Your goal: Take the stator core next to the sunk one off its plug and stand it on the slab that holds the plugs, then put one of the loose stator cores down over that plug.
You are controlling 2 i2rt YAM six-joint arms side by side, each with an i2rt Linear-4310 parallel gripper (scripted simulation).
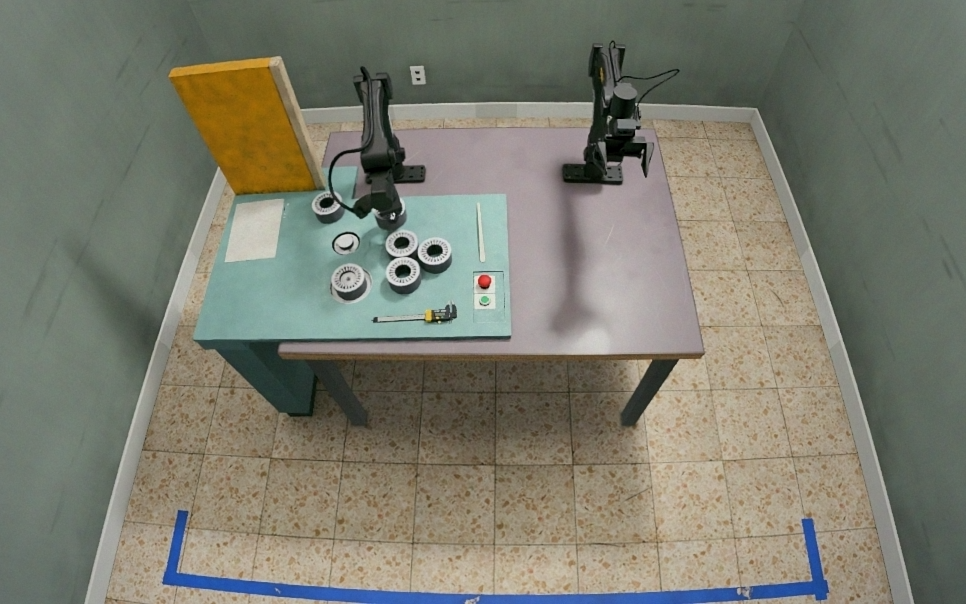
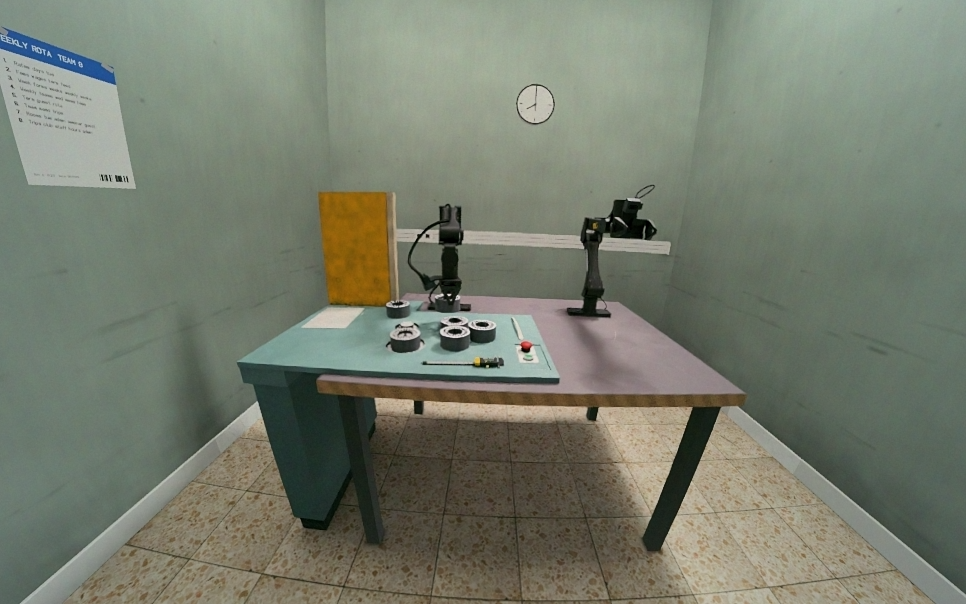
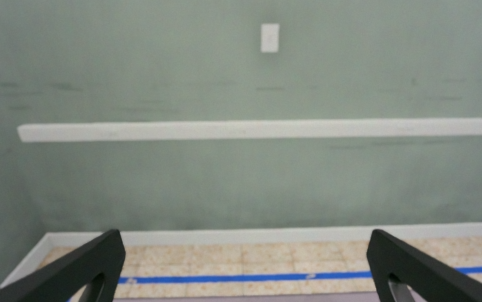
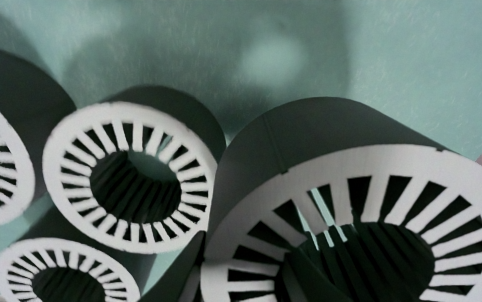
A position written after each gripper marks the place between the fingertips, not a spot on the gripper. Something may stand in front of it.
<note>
In view: the left gripper [image 1: 626,174], the right gripper [image 4: 240,241], a stator core [image 1: 359,289], a stator core [image 4: 357,157], a pale sheet [image 1: 254,235], a stator core [image 1: 411,285] and an orange panel [image 2: 358,229].
The pale sheet shows as well in image 2 [image 2: 333,317]. The left gripper is seen too in image 2 [image 2: 641,230] and in image 3 [image 3: 245,242]. Image 3 misses the pale sheet: it is out of frame. Image 4 misses the pale sheet: it is out of frame.
</note>
